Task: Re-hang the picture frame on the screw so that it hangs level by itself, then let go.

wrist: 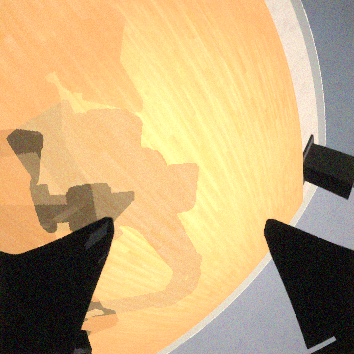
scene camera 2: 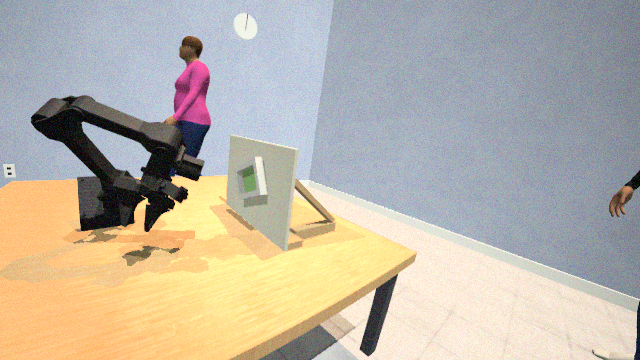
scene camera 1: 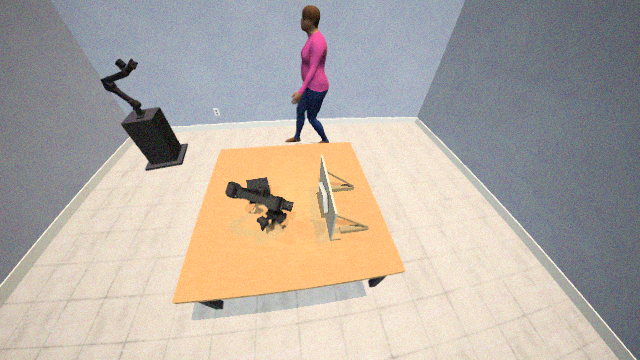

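The picture frame, white with a green picture, is on the front of the upright pale board. In scene camera 2 its edges look tilted against the board's edges. The screw does not show; whether the frame rests on it cannot be seen. My gripper is open and empty, pointing down above the table, well apart from the frame and on the side that the frame faces. The picture frame does not show in the wrist view.
The wooden table carries my arm and the board. Triangular wooden braces stand behind the board. A person in pink is beyond the table. Another arm stands on a black pedestal at the back left.
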